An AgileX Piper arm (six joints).
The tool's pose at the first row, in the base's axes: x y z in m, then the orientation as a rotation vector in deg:
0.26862, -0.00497, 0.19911, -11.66, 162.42, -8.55
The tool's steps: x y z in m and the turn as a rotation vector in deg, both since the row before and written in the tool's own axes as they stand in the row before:
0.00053, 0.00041, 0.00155, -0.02, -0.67, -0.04
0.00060, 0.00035, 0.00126, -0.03, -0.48, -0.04
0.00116, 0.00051, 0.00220, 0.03, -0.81, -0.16
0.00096, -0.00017, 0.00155, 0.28, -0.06, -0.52
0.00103, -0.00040, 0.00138, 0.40, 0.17, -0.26
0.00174, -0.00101, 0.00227, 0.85, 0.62, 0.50
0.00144, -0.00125, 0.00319, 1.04, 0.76, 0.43
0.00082, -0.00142, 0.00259, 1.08, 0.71, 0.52
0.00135, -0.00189, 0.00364, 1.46, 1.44, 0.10
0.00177, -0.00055, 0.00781, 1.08, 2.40, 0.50
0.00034, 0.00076, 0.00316, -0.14, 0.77, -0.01
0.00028, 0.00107, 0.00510, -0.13, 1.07, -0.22
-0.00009, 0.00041, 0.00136, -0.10, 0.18, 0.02
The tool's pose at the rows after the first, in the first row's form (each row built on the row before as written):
0.26853, -0.00477, 0.19744, -11.73, 161.75, -8.43
0.26831, -0.00462, 0.19603, -11.80, 161.27, -8.33
0.26785, -0.00447, 0.19354, -12.03, 160.45, -8.29
0.26749, -0.00491, 0.19180, -12.69, 160.32, -8.79
0.26704, -0.00559, 0.19023, -12.96, 160.41, -9.44
0.26630, -0.00708, 0.18770, -12.04, 160.93, -10.61
0.26613, -0.00888, 0.18445, -11.16, 161.54, -12.09
0.26632, -0.01072, 0.18201, -10.14, 162.08, -13.61
0.26632, -0.01329, 0.17854, -9.58, 163.25, -15.88
0.26686, -0.01542, 0.17082, -8.41, 165.42, -17.71
0.26724, -0.01534, 0.16757, -8.36, 166.21, -17.63
0.26805, -0.01533, 0.16241, -8.58, 167.30, -17.65
0.26839, -0.01519, 0.16104, -8.55, 167.50, -17.53

